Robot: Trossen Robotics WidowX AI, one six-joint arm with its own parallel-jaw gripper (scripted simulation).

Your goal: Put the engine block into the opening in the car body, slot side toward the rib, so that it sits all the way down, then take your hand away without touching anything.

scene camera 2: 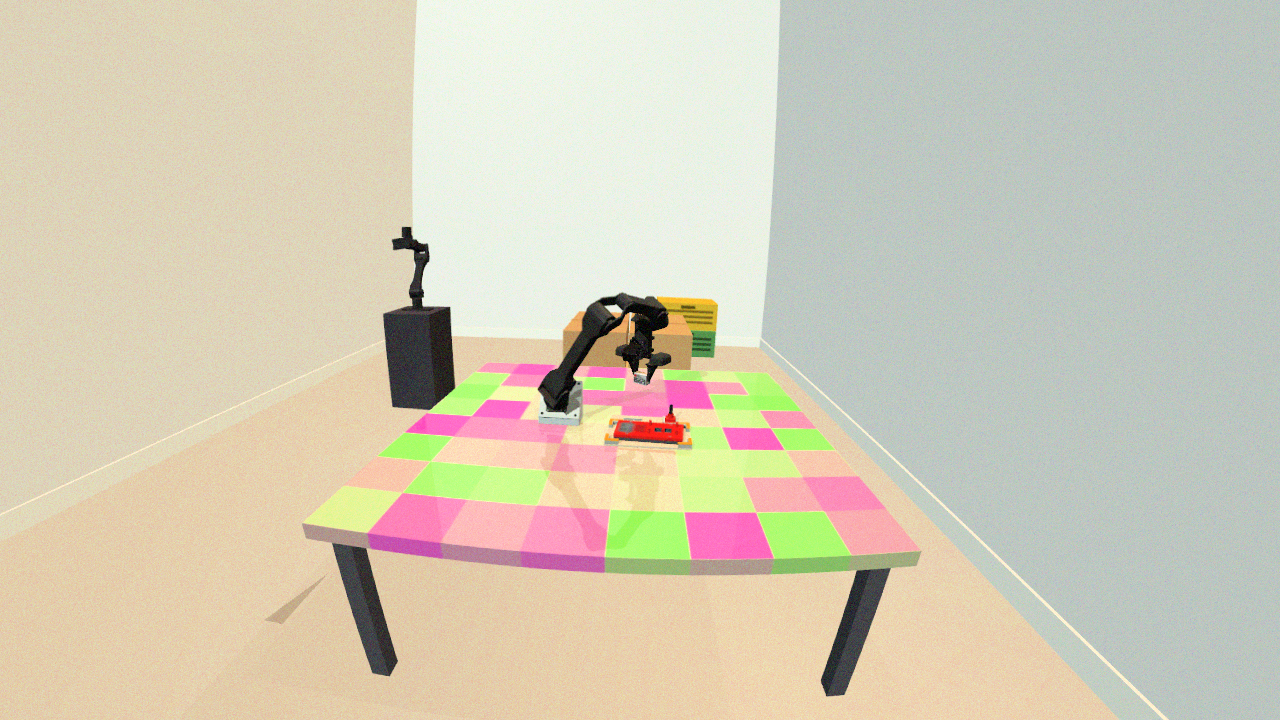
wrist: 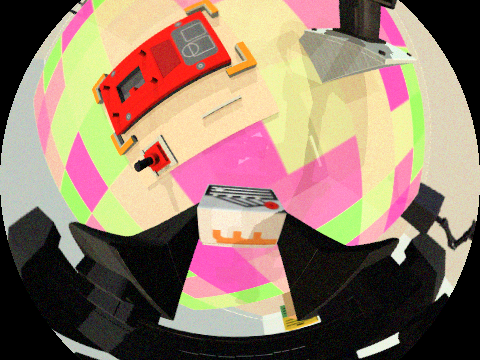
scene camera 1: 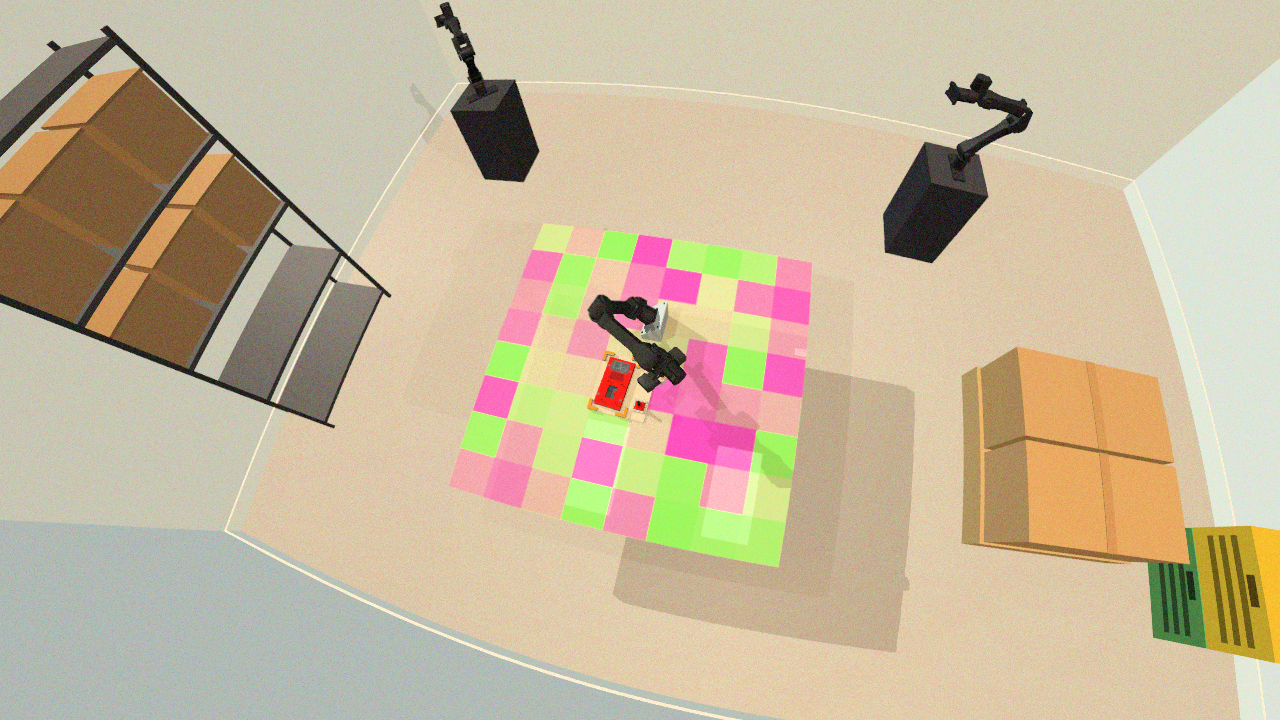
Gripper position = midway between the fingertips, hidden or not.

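An engine block [wrist: 228,216] is held by my gripper [scene camera 2: 642,379] [wrist: 239,211]. A red car body [scene camera 2: 650,432] is visible too.
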